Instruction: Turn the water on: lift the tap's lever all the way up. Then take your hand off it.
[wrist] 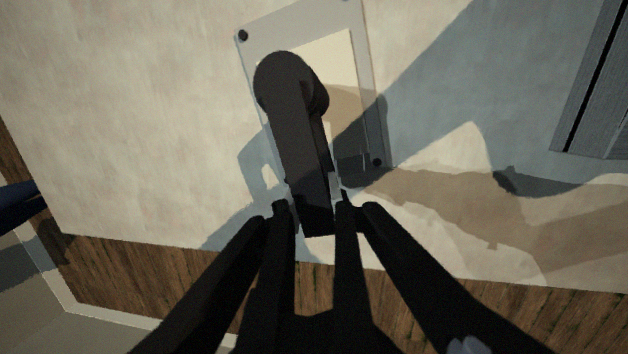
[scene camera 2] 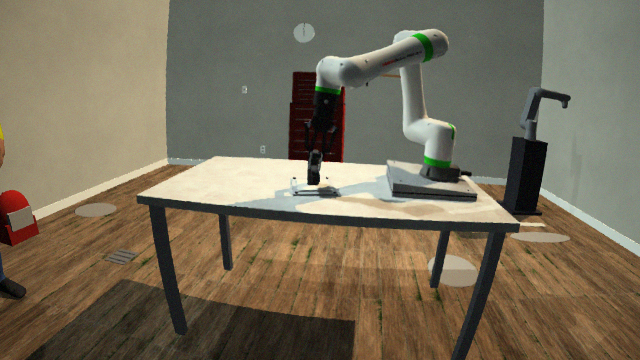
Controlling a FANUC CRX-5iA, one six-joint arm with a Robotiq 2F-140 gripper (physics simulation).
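Frame: origin at the arm's base, x right, y back, z down, level; metres.
Where they show: gripper, fingertip midpoint: (scene camera 2: pixel 313 168); arm's base at its link origin: (scene camera 2: pixel 434 176).
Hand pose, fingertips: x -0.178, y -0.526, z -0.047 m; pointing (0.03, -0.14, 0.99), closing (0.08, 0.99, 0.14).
Things, the pixels of their centre, and the offset from my fingertips. "pt": a spot on its surface instead. Level surfaces: height alone.
- black tap at a spot on its surface: (wrist: pixel 319 97) pt dx +0.089, dy +0.012, dz -0.020 m
- small pale mounting plate at the middle of its body: (wrist: pixel 313 101) (scene camera 2: pixel 312 185) dx +0.095, dy -0.011, dz +0.093 m
- table at its surface level: dz +0.099 m
The black tap (scene camera 2: pixel 313 172) (wrist: pixel 319 97) stands on a small pale mounting plate (scene camera 2: pixel 318 193) (wrist: pixel 300 24) on the table. In the wrist view its long dark lever (wrist: pixel 296 142) reaches from the round head towards my fingers. My gripper (scene camera 2: pixel 315 152) (wrist: pixel 315 185) is shut on the lever near its free end, with one finger on each side. The lever's tip shows between the fingers. The lever's exact tilt is hard to tell from these views, and its fingertip contact is partly hidden by the dark fingers.
The table (scene camera 2: pixel 240 182) (wrist: pixel 125 125) carries the arm's grey base plate (scene camera 2: pixel 430 190) (wrist: pixel 602 110) to the right. Behind the table stands a red cabinet (scene camera 2: pixel 302 117). A black pedestal (scene camera 2: pixel 525 175) with a small arm stands at right, and a red box (scene camera 2: pixel 17 235) at far left.
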